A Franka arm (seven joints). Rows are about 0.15 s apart.
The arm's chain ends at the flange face. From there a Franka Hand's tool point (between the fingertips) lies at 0.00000 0.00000 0.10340 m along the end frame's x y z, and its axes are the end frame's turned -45 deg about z.
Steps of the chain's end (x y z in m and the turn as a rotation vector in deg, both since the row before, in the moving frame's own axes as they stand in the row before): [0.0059, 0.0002, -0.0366, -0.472, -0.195, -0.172]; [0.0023, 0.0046, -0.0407, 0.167, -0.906, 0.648]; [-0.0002, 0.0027, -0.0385, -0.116, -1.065, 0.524]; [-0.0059, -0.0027, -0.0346, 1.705, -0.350, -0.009]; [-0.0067, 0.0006, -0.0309, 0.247, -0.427, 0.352]
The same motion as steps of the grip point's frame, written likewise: [0.0032, 0.0047, -0.0366, -0.196, -0.472, -0.172]; [-0.0026, 0.0035, -0.0407, 0.759, -0.523, 0.648]; [-0.0036, 0.0005, -0.0385, 0.671, -0.835, 0.524]; [-0.0005, -0.0087, -0.0346, 1.453, 0.958, -0.009]; [-0.0054, -0.0052, -0.0309, 0.477, -0.127, 0.352]
